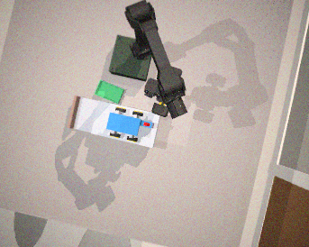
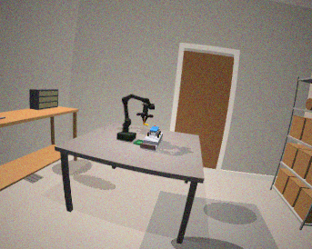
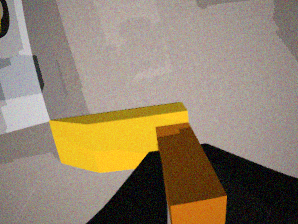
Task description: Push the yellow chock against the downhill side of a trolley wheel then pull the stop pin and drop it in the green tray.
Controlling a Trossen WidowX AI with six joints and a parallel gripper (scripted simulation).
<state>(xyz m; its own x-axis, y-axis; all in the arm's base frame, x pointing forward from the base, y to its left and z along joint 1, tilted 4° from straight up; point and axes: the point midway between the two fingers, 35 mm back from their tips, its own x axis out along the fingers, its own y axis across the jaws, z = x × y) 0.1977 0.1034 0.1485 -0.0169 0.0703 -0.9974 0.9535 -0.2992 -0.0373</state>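
Now: the yellow chock 2 cm ahead of my gripper tip, 1 cm to the right of it and 1 cm below it. Round my gripper tip: blue trolley: 13 cm ahead, 16 cm to the right, 6 cm below; then green tray: 2 cm behind, 26 cm to the right, 18 cm below; then red-headed stop pin: 13 cm ahead, 7 cm to the right, 4 cm below.
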